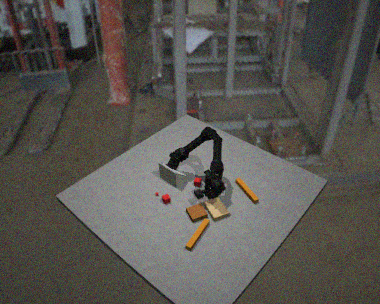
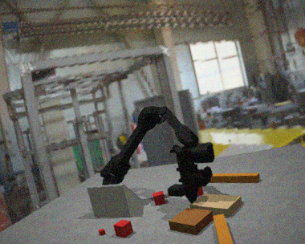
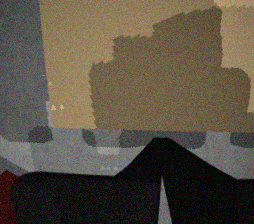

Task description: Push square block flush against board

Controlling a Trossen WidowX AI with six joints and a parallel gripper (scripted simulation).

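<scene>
The brown block is 130 mm to the right of my gripper tip, 30 mm ahead of it and 10 mm above it. The rest, counted from my gripper tip: tan block (90 mm ahead, 30 mm to the right, 10 mm above); red piece (260 mm behind, 220 mm to the right).
</scene>
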